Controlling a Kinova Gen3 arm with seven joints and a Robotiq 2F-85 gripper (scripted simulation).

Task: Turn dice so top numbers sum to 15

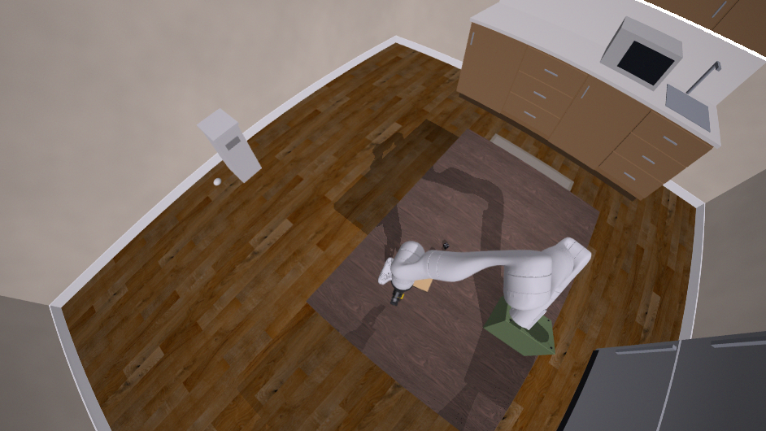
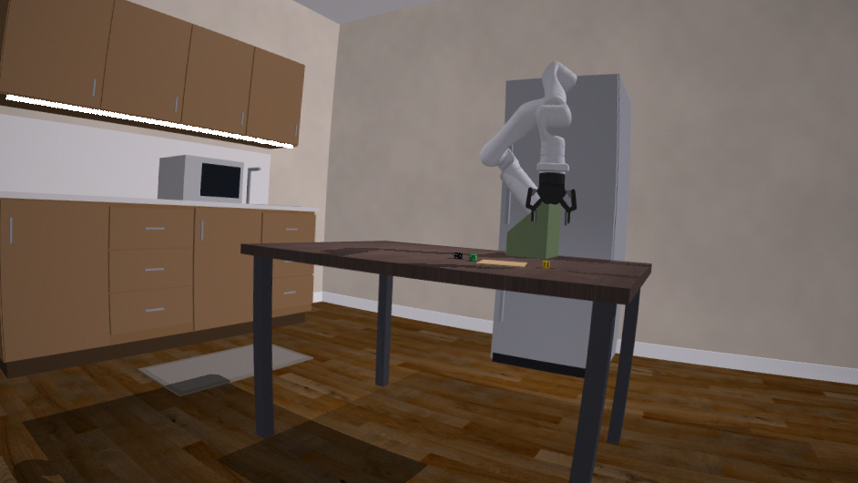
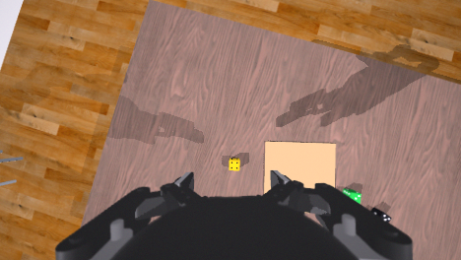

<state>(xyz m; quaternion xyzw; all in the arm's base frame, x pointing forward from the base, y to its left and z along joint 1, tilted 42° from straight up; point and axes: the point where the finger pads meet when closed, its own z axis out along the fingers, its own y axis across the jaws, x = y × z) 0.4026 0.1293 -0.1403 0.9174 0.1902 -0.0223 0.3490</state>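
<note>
The yellow die lies 12 cm below my hand, 1 cm to the right of it and 1 cm behind it. Round my hand: black die 31 cm to the right, 12 cm below, 1 cm behind; green die 24 cm to the right, 12 cm below, 1 cm ahead; tan mat 14 cm to the right, 13 cm below, 1 cm ahead.
</note>
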